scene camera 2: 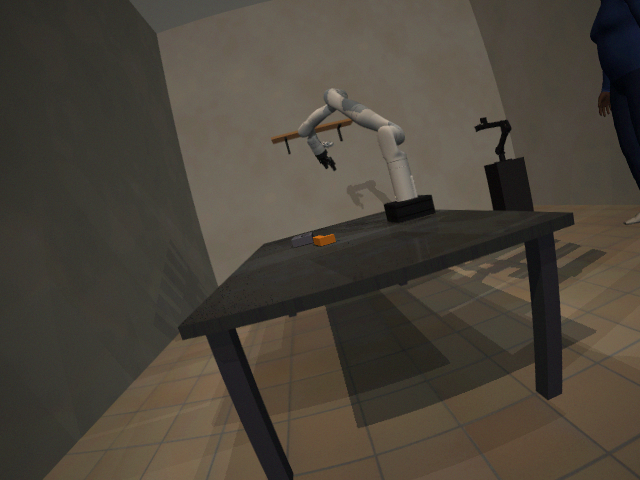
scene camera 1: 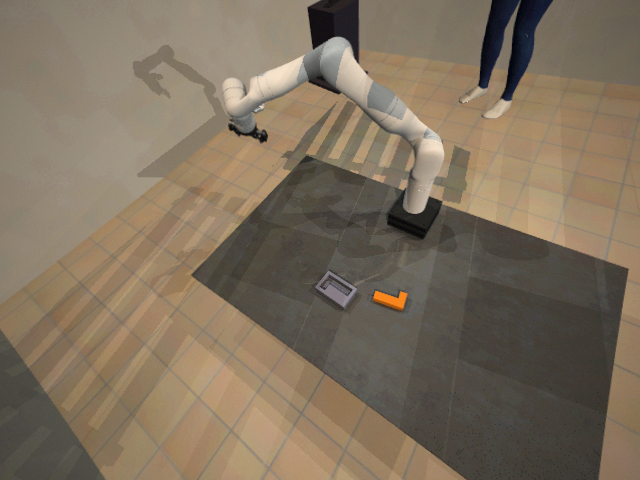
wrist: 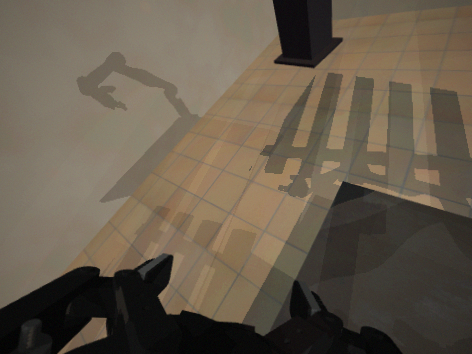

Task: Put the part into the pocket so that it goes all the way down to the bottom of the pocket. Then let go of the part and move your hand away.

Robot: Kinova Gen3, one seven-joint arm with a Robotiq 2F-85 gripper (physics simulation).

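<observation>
The orange L-shaped part lies flat on the dark table, beside and apart from the grey block with the pocket. The grey block sits on the table, with its recess facing up. In scene camera 1 the block is left of the part. My gripper is open and empty. It hangs high above the table's height, out toward the wall and far from both the part and the block. The part and the block do not show in the wrist view.
The dark table carries the arm's black base. A black pedestal stands on the floor behind. A person stands near it. A wooden wall shelf is behind the arm.
</observation>
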